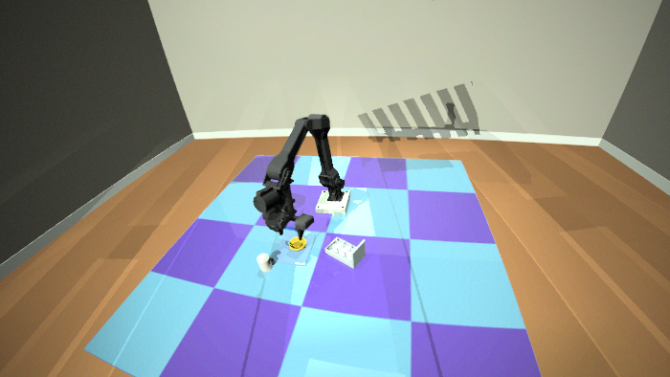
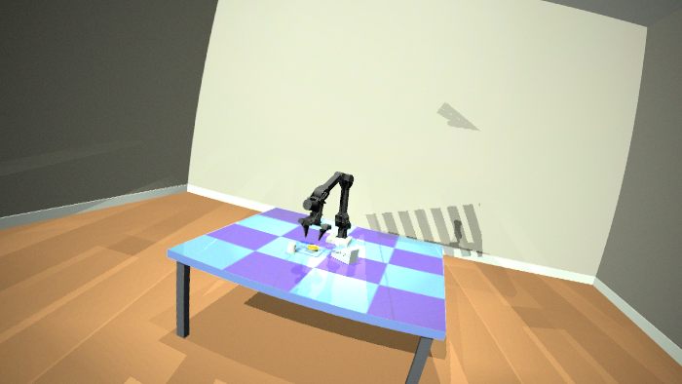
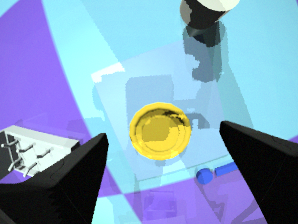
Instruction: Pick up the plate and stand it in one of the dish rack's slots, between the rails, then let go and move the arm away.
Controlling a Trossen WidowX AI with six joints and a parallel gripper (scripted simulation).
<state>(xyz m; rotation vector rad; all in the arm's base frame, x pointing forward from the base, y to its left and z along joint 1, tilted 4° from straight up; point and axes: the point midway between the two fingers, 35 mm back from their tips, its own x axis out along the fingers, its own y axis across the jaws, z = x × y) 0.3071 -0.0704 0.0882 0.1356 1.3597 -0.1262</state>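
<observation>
My gripper tip is 50 mm above the yellow plate, 20 mm past it and 10 mm to the right of it. Round my gripper tip: blue spoon (110 mm behind, 70 mm below, 60 mm to the right); white cup (100 mm ahead, 70 mm to the right, 40 mm below); grey dish rack (190 mm to the left, 50 mm below, 20 mm behind).
</observation>
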